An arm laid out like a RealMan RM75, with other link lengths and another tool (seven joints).
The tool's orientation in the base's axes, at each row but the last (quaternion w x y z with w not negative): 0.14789, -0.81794, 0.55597, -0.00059; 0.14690, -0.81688, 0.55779, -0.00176; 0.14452, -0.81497, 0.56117, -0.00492; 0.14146, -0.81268, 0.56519, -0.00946; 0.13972, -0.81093, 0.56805, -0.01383; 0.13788, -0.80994, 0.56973, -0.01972; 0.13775, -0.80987, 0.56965, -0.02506; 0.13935, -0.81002, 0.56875, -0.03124; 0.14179, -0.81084, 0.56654, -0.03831; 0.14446, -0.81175, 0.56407, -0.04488; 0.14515, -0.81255, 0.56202, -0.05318; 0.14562, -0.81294, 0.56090, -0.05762
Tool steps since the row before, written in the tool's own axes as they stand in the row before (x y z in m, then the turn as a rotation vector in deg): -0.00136, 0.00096, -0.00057, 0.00, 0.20, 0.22; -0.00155, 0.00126, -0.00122, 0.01, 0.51, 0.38; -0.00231, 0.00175, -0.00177, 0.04, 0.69, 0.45; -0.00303, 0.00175, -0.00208, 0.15, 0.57, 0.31; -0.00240, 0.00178, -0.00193, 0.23, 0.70, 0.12; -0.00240, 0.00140, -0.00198, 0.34, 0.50, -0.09; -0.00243, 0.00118, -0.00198, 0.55, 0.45, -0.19; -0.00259, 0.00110, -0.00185, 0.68, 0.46, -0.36; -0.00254, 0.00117, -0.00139, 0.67, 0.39, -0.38; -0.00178, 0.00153, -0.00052, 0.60, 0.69, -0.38; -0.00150, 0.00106, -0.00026, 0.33, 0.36, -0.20; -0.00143, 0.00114, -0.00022, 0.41, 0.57, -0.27
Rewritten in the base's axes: -0.00149, 0.00078, 0.00053, -0.15, -0.01, -0.26; -0.00194, 0.00070, 0.00111, -0.40, -0.09, -0.49; -0.00275, 0.00113, 0.00163, -0.54, -0.16, -0.60; -0.00306, 0.00177, 0.00201, -0.41, -0.25, -0.46; -0.00283, 0.00125, 0.00175, -0.54, -0.41, -0.32; -0.00250, 0.00139, 0.00186, -0.36, -0.49, -0.08; -0.00232, 0.00150, 0.00189, -0.26, -0.69, 0.01; -0.00230, 0.00171, 0.00177, -0.26, -0.85, 0.15; -0.00227, 0.00173, 0.00126, -0.20, -0.82, 0.19; -0.00214, 0.00107, 0.00022, -0.50, -0.85, 0.11; -0.00156, 0.00100, 0.00005, -0.25, -0.46, 0.06; -0.00160, 0.00092, -0.00003, -0.43, -0.61, 0.06
